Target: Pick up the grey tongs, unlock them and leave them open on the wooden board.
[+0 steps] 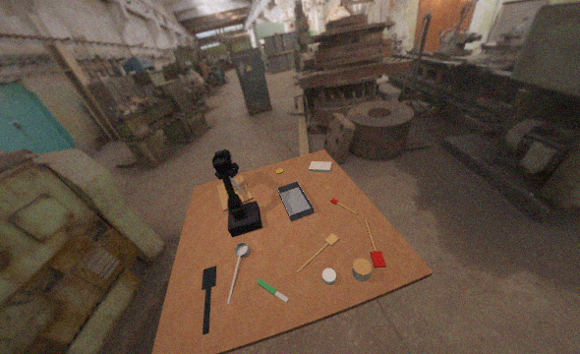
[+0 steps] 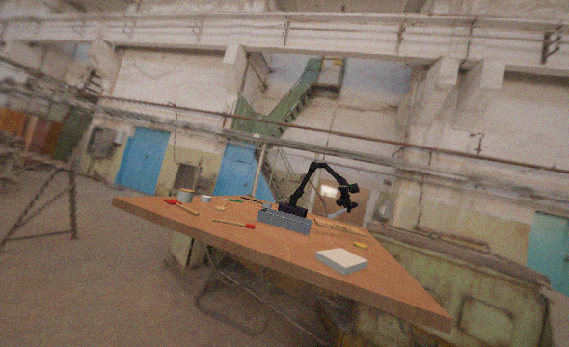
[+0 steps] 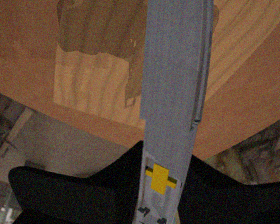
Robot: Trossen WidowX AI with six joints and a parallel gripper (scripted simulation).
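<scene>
Now: gripper tip 30 mm below the yellow lock, 20 mm short of it and 10 mm to the left of it. Also, from my gripper tip: yellow disc (420 mm ahead, 120 mm below, 100 mm to the left); then roasting tin (490 mm ahead, 330 mm to the right, 100 mm below); then wooden board (120 mm below, 50 mm to the right, 20 mm ahead).
</scene>
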